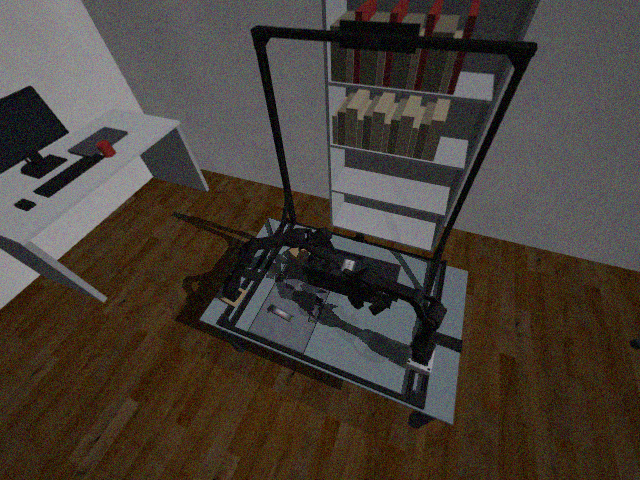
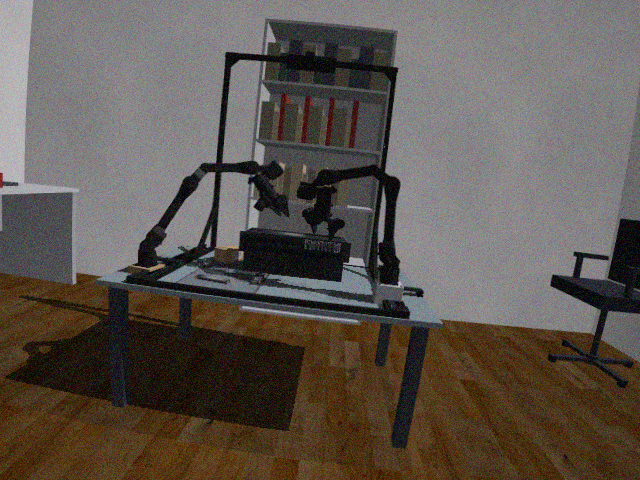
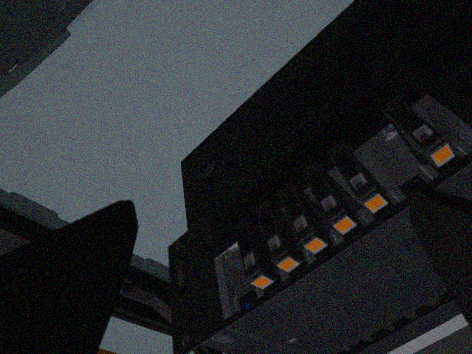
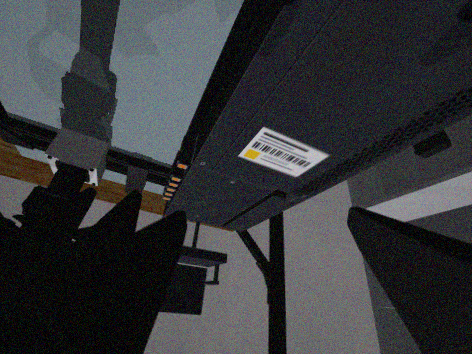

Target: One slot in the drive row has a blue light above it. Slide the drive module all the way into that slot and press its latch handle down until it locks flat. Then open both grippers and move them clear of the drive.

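Where they show: left gripper, fingertip midpoint: (image 2: 322, 237) (image 3: 273, 208) (image 4: 114, 190); right gripper, fingertip midpoint: (image 1: 338, 261) (image 2: 284, 216) (image 4: 266, 217); left arm's base, link origin: (image 1: 420, 356) (image 2: 388, 282) (image 4: 73, 171); right arm's base, link origin: (image 1: 233, 294) (image 2: 146, 265).
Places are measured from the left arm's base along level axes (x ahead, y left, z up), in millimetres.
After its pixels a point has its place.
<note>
A black server chassis (image 2: 290, 259) {y -187, x 406, z 2 mm} (image 1: 370, 273) (image 3: 287, 116) {y -193, x 284, z -13 mm} (image 4: 312, 77) {y -220, x 489, z 103 mm} stands on the grey table (image 2: 409, 310) {y 82, x -76, z -74 mm} (image 1: 451, 295) {y -385, x -94, z -73 mm}. Its front drive row (image 2: 323, 246) {y -181, x 269, z 77 mm} (image 3: 315, 244) {y -186, x 266, z 97 mm} holds several drives with orange tags. A faint blue light (image 3: 247, 305) {y -196, x 215, z 99 mm} shows at one end of the row. The drive module (image 1: 280, 312) {y 27, x 674, z -62 mm} (image 2: 210, 277) {y 26, x 683, z -62 mm} lies flat on the table in front of the chassis, away from both grippers. My left gripper (image 2: 324, 228) {y -124, x 277, z 124 mm} is open and empty above the drive row. My right gripper (image 2: 272, 208) (image 4: 266, 217) {y -212, x 453, z 183 mm} is open and empty above the chassis top, near its white barcode label (image 4: 284, 152) {y -254, x 422, z 103 mm}.
A black gantry frame (image 2: 222, 143) {y -538, x 873, z 498 mm} (image 1: 275, 143) {y -523, x 889, z 516 mm} stands around the table. A wooden block (image 2: 228, 252) {y -280, x 713, z -22 mm} sits left of the chassis. A bookshelf (image 2: 328, 26) (image 1: 329, 119) stands behind. A white desk (image 1: 151, 138) with a red object (image 1: 106, 149) is at far left.
</note>
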